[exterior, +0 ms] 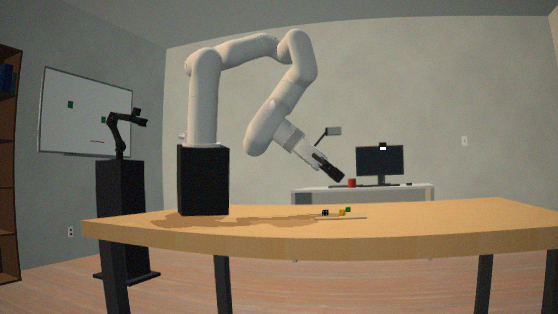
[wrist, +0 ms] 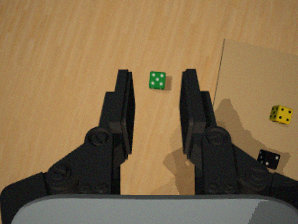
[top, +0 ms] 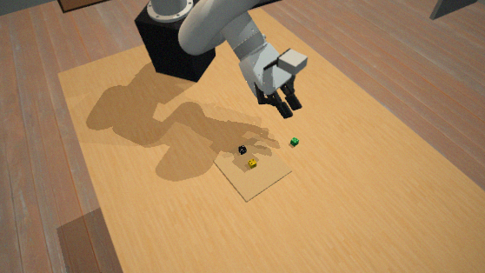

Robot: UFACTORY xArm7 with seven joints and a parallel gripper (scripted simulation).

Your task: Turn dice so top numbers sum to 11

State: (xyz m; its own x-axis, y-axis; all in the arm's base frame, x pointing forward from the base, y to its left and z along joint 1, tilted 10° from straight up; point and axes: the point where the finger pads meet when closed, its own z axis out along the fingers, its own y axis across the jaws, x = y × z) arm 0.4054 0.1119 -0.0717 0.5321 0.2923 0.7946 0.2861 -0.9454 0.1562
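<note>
My gripper is now 11 cm above the green die, 3 cm short of it and 1 cm to the right of it. Also, from my hand: black die (12 cm to the right, 10 cm below, 1 cm behind); yellow die (12 cm to the right, 10 cm below, 4 cm ahead); tan mat (12 cm to the right, 11 cm below, 4 cm ahead).
</note>
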